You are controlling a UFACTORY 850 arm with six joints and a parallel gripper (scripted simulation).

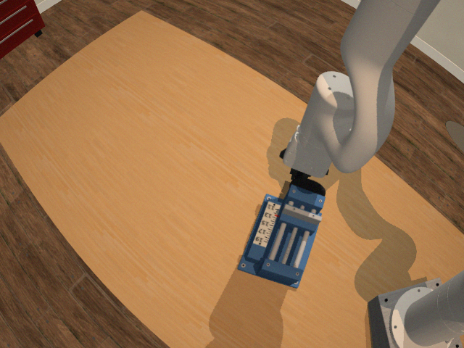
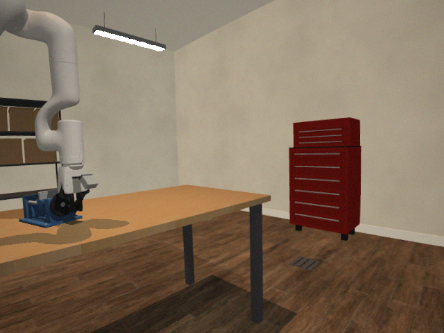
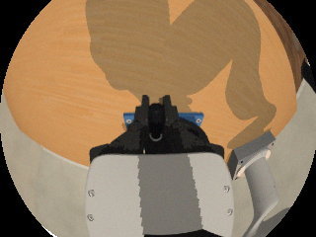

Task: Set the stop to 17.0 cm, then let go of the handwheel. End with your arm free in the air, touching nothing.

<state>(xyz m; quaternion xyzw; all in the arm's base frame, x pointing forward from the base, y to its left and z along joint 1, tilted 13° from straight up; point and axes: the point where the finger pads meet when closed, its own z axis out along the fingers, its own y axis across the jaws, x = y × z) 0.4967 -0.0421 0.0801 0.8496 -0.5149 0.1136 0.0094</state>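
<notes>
Right now the black handwheel is 20 mm to the left of my hand and 20 mm behind it. From my hand the other things lie so: grey stop bar: 100 mm to the left, 70 mm behind, 20 mm above.
</notes>
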